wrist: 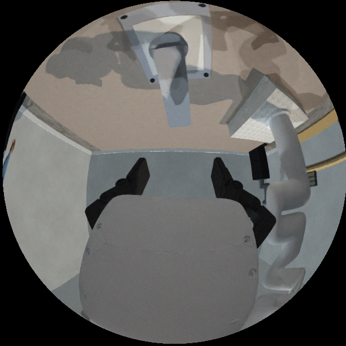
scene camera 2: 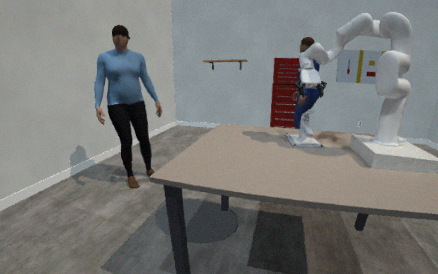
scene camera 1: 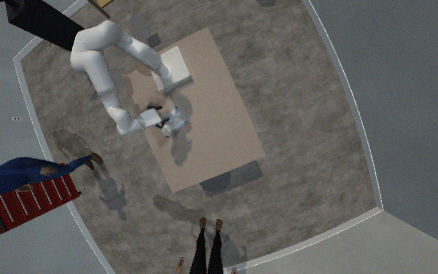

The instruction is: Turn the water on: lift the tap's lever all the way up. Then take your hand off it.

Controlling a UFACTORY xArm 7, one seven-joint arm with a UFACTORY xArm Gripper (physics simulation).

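Pixels of known places: gripper, between the fingertips: [scene camera 2: 312,95] [scene camera 1: 165,113]; arm's base, origin of its link: [scene camera 2: 383,142] [scene camera 1: 164,72].
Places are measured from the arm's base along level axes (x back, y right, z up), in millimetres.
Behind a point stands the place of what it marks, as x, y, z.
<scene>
The tap [scene camera 1: 175,121] @(-405, 63, -50) [scene camera 2: 306,129] @(-386, 29, 22) is pale grey and stands upright on a flat base plate [wrist: 160,11] with dark bolts at its corners. In the wrist view its lever [wrist: 179,118], a long flat bar, reaches from the tap's round head towards my gripper. The lever's exact tilt is hard to tell. My gripper [scene camera 1: 159,115] @(-374, 15, 202) [scene camera 2: 310,89] @(-374, 15, 202) [wrist: 179,166] is open and empty, with its black fingers wide apart. It is above the tap and to one side of it in the scene views. In the wrist view a gap shows between the lever's end and the fingers.
The tap stands on a tan table [scene camera 1: 220,115] @(-491, -312, -64) [scene camera 2: 235,165] @(-669, -348, -64) [wrist: 120,120]. My arm's white base block [scene camera 1: 176,62] @(40, -126, -2) [scene camera 2: 392,154] @(-32, -177, 0) [wrist: 252,125] is beside the tap. A person in blue [scene camera 1: 22,172] and a red cabinet [scene camera 1: 42,197] [scene camera 2: 284,105] are beyond the table. Another person [scene camera 2: 125,77] stands near a wall.
</scene>
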